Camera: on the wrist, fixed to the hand. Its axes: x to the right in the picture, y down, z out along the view.
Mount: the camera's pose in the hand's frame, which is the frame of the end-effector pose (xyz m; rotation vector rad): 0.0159 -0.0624 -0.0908 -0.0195 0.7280 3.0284
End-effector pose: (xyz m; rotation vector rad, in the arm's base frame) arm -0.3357 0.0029 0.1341 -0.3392 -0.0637 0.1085
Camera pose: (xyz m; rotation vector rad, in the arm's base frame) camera -0.3067 -0.0835 0.0703 0.1595 -1.2098 -2.8234
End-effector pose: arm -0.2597 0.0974 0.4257 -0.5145 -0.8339 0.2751
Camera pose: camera -0.1781 0.0220 0.4183 1.3229 -1.3529 -2.4460
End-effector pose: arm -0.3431 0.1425 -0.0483 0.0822 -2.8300 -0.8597
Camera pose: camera -0.3415 0.0394 -0.0064 -2.0716 -0.0399 0.2059
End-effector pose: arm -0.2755 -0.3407 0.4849 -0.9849 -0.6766 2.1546
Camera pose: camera -0.1892 -0.2726 0.4672 0.9912 -0.9558 -0.5366
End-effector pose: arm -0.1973 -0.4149 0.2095 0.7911 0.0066 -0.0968
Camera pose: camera -0.1843 -0.3954 0.1007 0.0410 -0.4805 2.9831
